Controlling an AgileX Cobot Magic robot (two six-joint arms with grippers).
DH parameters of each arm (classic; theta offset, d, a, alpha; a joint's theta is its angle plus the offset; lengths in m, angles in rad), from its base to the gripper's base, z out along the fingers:
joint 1: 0 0.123 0 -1.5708
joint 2: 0.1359 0 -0.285 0
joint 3: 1.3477 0 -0.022 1.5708
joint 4: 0 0.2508 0 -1.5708
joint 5: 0 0 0.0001 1.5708
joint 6: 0 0.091 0 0
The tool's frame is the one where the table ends.
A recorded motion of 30 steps. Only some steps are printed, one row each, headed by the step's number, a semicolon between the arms.
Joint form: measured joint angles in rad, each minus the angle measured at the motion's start. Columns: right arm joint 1, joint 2, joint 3, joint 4, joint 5, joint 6; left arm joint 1, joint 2, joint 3, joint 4, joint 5, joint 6.
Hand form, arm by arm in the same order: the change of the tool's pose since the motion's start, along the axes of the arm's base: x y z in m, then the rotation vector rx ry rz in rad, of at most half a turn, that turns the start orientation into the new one. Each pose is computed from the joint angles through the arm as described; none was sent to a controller.
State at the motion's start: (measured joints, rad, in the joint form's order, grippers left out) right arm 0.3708 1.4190 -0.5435 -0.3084 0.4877 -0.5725; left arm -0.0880 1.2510 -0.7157 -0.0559 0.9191 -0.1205
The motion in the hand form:
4: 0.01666 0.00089 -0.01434 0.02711 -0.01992 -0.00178; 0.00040 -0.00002 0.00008 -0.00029 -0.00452 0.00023
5: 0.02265 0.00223 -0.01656 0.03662 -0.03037 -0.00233; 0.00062 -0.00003 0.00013 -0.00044 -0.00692 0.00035
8: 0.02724 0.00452 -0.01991 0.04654 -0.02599 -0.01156; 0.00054 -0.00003 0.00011 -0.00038 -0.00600 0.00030
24: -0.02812 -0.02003 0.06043 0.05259 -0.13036 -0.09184; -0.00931 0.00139 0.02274 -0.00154 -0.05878 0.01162
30: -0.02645 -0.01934 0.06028 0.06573 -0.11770 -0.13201; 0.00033 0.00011 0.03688 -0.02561 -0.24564 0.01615
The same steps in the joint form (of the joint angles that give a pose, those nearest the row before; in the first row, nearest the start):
4: -0.0333 0.0928 -0.0169 -0.0078 -0.1097 -0.0031; 0.0000 0.0000 0.0000 0.0000 -0.0045 0.0000
5: -0.0389 0.1173 -0.0304 -0.0089 -0.1348 -0.0022; 0.0000 0.0000 0.0000 0.0000 -0.0069 0.0000
8: -0.0388 0.1442 -0.0441 0.0018 -0.1473 0.0013; 0.0000 0.0000 0.0000 0.0000 -0.0060 0.0000
24: -0.0388 -0.3064 -0.0208 0.0545 0.1905 -0.0234; 0.0000 -0.0831 -0.0286 0.0096 0.0523 -0.0183
30: -0.0388 -0.2947 -0.0297 0.0598 0.2010 0.0148; 0.0000 -0.1152 -0.0402 -0.0025 -0.0922 -0.0109

